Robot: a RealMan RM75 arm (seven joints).
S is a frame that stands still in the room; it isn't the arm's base.
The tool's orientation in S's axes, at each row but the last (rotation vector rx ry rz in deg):
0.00 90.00 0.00
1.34 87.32 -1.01
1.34 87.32 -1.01
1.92 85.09 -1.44
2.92 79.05 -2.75
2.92 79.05 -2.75
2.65 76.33 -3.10
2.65 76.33 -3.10
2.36 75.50 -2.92
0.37 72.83 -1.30
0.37 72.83 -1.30
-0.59 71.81 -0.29
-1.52 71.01 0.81
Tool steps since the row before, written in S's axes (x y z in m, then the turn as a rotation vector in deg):
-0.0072 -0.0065 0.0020 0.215 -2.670 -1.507
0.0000 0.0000 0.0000 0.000 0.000 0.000
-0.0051 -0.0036 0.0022 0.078 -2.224 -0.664
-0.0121 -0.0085 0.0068 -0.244 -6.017 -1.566
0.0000 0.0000 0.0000 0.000 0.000 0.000
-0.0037 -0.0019 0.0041 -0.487 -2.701 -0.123
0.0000 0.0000 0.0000 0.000 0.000 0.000
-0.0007 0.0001 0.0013 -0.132 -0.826 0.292
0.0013 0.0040 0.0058 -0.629 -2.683 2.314
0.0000 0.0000 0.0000 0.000 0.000 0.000
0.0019 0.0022 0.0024 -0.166 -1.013 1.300
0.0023 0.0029 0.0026 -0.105 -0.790 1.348
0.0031 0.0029 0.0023 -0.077 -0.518 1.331
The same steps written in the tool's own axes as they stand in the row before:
-0.0020 -0.0065 -0.0072 1.507 -2.670 0.215
0.0000 0.0000 0.0000 0.000 0.000 0.000
-0.0024 -0.0037 -0.0049 0.660 -2.224 0.106
-0.0078 -0.0089 -0.0111 1.517 -6.033 -0.148
0.0000 0.0000 0.0000 0.000 0.000 0.000
-0.0047 -0.0021 -0.0027 0.040 -2.728 -0.327
0.0000 0.0000 0.0000 0.000 0.000 0.000
-0.0014 0.0001 -0.0004 -0.304 -0.832 -0.006
-0.0053 0.0041 0.0025 -2.360 -2.713 0.129
0.0000 0.0000 0.0000 0.000 0.000 0.000
-0.0018 0.0022 0.0025 -1.277 -1.026 0.243
-0.0018 0.0029 0.0030 -1.306 -0.804 0.317
-0.0012 0.0028 0.0038 -1.282 -0.533 0.346

